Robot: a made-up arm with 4 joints.
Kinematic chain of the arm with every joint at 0, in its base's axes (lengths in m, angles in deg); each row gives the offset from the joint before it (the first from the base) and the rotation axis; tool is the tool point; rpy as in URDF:
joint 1: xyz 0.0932 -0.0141 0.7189 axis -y
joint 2: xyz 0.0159 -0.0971 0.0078 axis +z
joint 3: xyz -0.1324 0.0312 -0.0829 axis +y
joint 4: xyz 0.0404 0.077 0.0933 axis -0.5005 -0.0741 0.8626
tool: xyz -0.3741 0.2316 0.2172 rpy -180 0 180
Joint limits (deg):
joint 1: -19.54..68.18
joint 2: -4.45..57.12
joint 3: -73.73..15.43
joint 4: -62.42..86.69
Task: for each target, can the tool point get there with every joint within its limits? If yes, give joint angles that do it. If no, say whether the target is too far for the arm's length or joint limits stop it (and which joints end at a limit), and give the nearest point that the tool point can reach.
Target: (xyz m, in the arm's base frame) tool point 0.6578 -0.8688 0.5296
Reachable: no: too far | nearest point 0.3687 -0.5758 0.4523 | short by 0.419 m
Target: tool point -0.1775 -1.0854 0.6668
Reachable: no: too far | nearest point -0.1263 -0.6583 0.6767 | short by 0.430 m
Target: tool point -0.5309 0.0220 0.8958
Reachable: yes | joints -10.48 23.30 -33.88 -14.07
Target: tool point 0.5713 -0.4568 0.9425
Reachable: no: joint limits stop it (at a limit: joint 1, joint 2, joint 3, joint 4) | nearest point 0.0763 -0.5251 1.0071 | short by 0.504 m
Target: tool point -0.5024 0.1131 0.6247
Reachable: yes | joints 21.18 13.96 -20.21 -6.91
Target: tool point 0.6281 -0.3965 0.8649
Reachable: no: joint limits stop it (at a limit: joint 1, joint 2, joint 3, joint 4) | nearest point 0.3687 -0.5758 0.4523 | short by 0.519 m
